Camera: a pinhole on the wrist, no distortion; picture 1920 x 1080 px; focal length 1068.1 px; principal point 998.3 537.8 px. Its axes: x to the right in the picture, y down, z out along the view. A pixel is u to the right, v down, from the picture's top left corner.
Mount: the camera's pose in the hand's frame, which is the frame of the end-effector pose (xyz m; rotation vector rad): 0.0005 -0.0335 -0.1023 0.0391 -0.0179 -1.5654
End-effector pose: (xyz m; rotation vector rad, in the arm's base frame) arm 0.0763 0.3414 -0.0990 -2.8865 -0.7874 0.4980
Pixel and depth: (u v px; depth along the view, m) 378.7 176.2 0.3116
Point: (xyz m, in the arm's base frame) -0.0217 0.1628 -0.2878
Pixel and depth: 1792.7 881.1 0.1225
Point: 0.0387 0.4685 -0.1046
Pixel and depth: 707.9 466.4 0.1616
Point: 0.0467 0.3271 -0.1517
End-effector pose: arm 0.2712 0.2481 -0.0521 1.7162 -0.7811 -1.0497
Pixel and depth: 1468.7 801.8 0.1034
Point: 0.2831 0.2565 -0.1342
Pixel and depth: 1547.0 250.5 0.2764
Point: 0.0904 0.3161 -0.2268
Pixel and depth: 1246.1 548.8 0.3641
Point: 0.0377 0.1972 -0.2131
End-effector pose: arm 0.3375 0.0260 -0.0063 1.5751 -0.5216 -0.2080
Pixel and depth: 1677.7 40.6 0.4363
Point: 0.0694 -0.1674 -0.3843
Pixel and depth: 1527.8 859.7 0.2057
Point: 0.3680 -0.0928 -0.1402
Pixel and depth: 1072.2 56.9 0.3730
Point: 0.0763 -0.1296 -0.1252
